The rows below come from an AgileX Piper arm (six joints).
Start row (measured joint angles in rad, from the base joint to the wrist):
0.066, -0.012, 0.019, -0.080, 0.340, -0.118
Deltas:
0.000, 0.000, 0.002, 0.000, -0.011, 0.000
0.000, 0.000, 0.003, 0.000, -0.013, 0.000
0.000, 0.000, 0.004, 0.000, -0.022, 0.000
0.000, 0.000, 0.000, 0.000, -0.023, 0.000
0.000, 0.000, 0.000, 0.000, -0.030, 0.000
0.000, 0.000, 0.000, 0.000, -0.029, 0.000
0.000, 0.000, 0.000, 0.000, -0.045, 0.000
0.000, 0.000, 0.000, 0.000, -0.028, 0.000
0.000, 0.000, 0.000, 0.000, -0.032, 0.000
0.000, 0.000, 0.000, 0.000, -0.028, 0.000
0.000, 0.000, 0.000, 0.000, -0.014, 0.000
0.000, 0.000, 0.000, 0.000, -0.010, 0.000
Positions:
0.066, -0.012, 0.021, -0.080, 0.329, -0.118
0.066, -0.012, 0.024, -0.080, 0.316, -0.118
0.066, -0.012, 0.028, -0.080, 0.294, -0.118
0.066, -0.012, 0.028, -0.080, 0.271, -0.118
0.066, -0.012, 0.028, -0.080, 0.241, -0.118
0.066, -0.012, 0.028, -0.080, 0.212, -0.118
0.066, -0.012, 0.028, -0.080, 0.167, -0.118
0.066, -0.012, 0.028, -0.080, 0.139, -0.118
0.066, -0.012, 0.028, -0.080, 0.107, -0.118
0.066, -0.012, 0.028, -0.080, 0.079, -0.118
0.066, -0.012, 0.028, -0.080, 0.065, -0.118
0.066, -0.012, 0.028, -0.080, 0.055, -0.118

